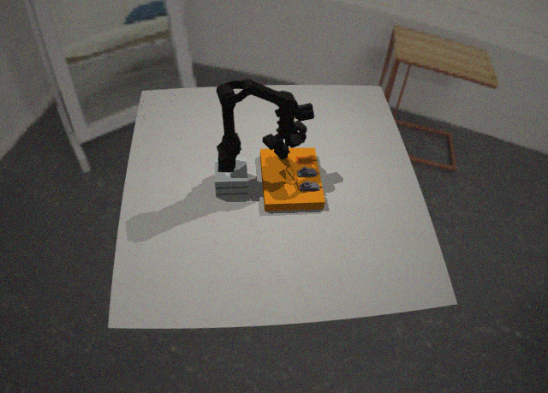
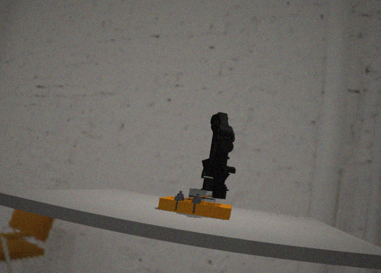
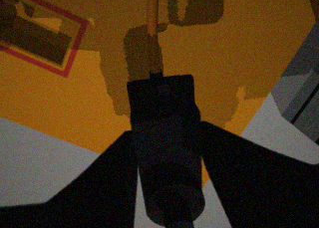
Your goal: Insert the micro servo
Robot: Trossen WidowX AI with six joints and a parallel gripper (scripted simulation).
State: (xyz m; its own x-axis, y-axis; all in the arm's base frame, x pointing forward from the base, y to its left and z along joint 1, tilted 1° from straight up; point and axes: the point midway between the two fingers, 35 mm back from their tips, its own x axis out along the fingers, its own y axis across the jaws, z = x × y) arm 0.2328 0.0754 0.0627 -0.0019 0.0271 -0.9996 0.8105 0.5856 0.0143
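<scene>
My gripper tip is 10 mm past the orange deck, 80 mm to the left of it and 100 mm above it.
</scene>
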